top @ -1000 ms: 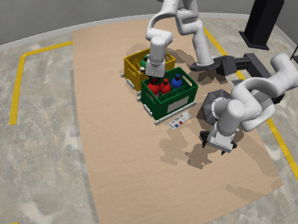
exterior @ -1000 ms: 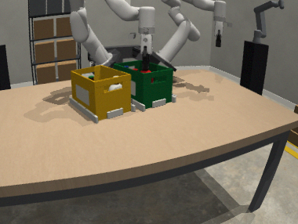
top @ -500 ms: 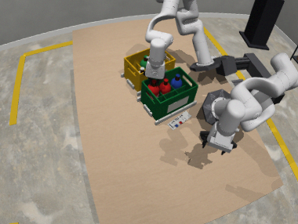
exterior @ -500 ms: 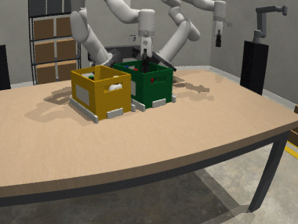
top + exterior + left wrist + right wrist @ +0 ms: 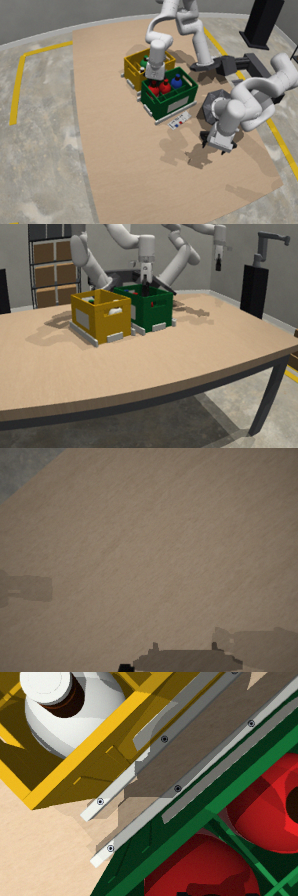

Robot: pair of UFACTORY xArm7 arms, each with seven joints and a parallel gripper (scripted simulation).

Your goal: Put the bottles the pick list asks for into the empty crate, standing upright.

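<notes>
Now: right hand 14 cm to the left of the white bottle, 10 cm above it and 6 cm short of it. The rest, counted from my right hand: yellow crate 23 cm to the right, 10 cm below; then green crate 10 cm below, 10 cm behind; then blue bottle 15 cm behind, 10 cm below, 8 cm to the right.
</notes>
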